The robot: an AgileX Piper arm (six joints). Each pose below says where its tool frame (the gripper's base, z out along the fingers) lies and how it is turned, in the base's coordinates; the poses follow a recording.
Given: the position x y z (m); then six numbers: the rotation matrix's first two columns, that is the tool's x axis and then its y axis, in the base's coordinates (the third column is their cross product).
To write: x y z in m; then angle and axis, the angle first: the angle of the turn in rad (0 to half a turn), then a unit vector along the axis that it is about. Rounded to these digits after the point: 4 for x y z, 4 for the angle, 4 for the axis.
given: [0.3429, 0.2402, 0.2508, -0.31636, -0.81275, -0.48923, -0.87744, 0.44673, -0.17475]
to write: [0.3429, 0.2402, 0.2508, 2.6101, -0.5413, 0.8384, 0.0638]
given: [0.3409, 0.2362, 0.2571, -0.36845, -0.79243, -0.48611, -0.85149, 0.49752, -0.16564]
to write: [0.3409, 0.2362, 0.2571, 2.6149, -0.5158, 0.8547, 0.0588]
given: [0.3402, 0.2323, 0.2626, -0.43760, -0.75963, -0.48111, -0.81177, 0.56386, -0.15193]
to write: [0.3402, 0.2323, 0.2626, 2.6231, -0.4802, 0.8756, 0.0526]
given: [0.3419, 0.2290, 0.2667, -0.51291, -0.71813, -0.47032, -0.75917, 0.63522, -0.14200]
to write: [0.3419, 0.2290, 0.2667, 2.6349, -0.4391, 0.8974, 0.0423]
